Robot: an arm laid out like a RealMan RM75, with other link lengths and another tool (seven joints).
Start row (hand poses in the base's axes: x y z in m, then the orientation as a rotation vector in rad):
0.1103, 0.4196, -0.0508, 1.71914, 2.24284, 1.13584
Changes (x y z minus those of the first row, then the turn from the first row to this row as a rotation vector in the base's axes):
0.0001, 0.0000, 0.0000, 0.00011, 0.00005, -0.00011
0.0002, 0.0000, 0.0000, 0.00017, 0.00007, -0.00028
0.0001, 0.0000, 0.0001, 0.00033, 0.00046, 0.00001
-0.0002, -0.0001, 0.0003, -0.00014, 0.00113, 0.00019
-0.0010, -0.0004, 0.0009, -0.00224, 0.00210, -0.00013
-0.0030, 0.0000, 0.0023, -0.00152, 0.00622, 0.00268
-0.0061, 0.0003, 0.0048, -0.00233, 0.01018, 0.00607
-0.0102, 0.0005, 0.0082, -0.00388, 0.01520, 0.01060
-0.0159, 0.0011, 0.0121, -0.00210, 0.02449, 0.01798
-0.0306, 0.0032, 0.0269, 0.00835, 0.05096, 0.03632
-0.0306, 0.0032, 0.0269, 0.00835, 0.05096, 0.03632
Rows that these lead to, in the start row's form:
0.1104, 0.4196, -0.0508, 1.71933, 2.24273, 1.13593
0.1105, 0.4196, -0.0508, 1.71953, 2.24254, 1.13596
0.1104, 0.4196, -0.0507, 1.71969, 2.24306, 1.13600
0.1101, 0.4195, -0.0505, 1.71999, 2.24373, 1.13501
0.1093, 0.4192, -0.0499, 1.72043, 2.24431, 1.13159
0.1073, 0.4196, -0.0485, 1.72202, 2.24968, 1.13060
0.1042, 0.4199, -0.0460, 1.72234, 2.25589, 1.12780
0.1001, 0.4201, -0.0426, 1.72232, 2.26410, 1.12358
0.0944, 0.4207, -0.0387, 1.72492, 2.27738, 1.12168
0.0797, 0.4228, -0.0239, 1.73673, 2.31135, 1.12264
0.0797, 0.4228, -0.0239, 1.73673, 2.31135, 1.12264

